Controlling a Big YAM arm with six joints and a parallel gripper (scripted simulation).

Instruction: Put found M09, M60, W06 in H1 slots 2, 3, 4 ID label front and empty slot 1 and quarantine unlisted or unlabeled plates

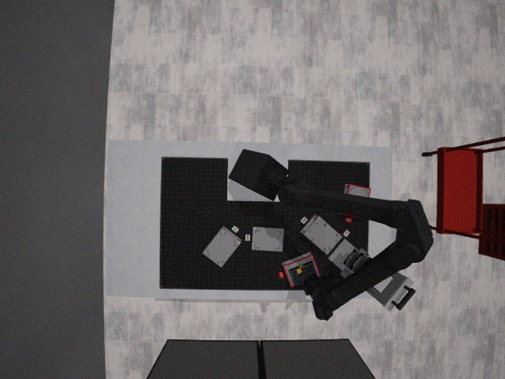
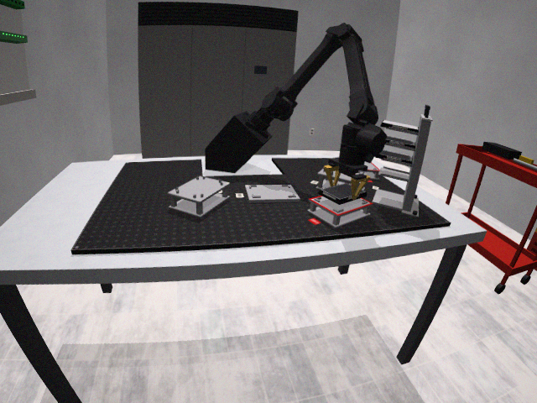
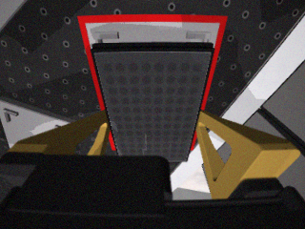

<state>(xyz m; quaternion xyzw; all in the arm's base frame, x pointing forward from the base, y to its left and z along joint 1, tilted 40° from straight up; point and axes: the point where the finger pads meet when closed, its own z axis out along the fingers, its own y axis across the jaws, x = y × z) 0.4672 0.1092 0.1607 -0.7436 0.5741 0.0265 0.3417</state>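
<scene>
Right now my hand is 4 cm above the red-framed quarantine nest. The rest, counted from my hand: hotel base: 6 cm behind, 25 cm to the left, 7 cm below; QR2 label: 26 cm behind, 26 cm to the left, 7 cm below; H1 deck label: 19 cm behind, 25 cm to the left, 7 cm below.
</scene>
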